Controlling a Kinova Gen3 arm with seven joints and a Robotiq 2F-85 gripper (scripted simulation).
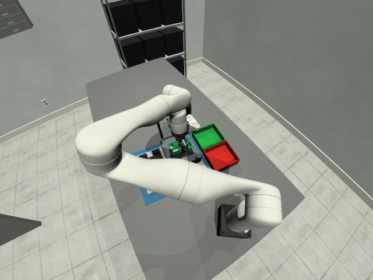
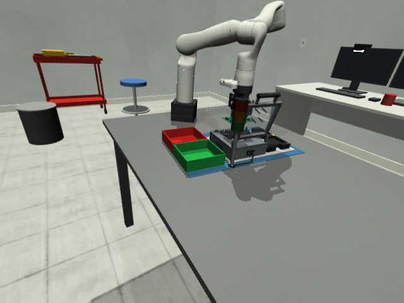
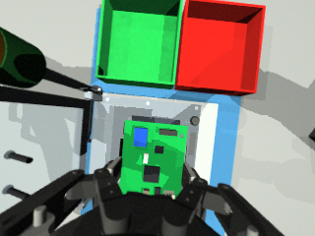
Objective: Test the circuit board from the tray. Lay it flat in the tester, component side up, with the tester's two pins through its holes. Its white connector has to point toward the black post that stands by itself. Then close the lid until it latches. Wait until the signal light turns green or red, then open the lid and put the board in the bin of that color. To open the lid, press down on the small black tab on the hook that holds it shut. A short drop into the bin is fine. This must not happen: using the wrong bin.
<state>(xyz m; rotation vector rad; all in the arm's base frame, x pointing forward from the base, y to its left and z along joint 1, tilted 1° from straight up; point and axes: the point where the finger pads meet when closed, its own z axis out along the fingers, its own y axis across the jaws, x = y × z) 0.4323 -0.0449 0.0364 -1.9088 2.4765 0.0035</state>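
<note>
My gripper is now 6 cm above the tester bed and 1 cm short of it. From my hand the other things lie so: green circuit board (right at my hand); then clear lid (12 cm ahead, 5 cm above, 3 cm to the right); then green bin (21 cm to the right, 12 cm below, 1 cm behind).
</note>
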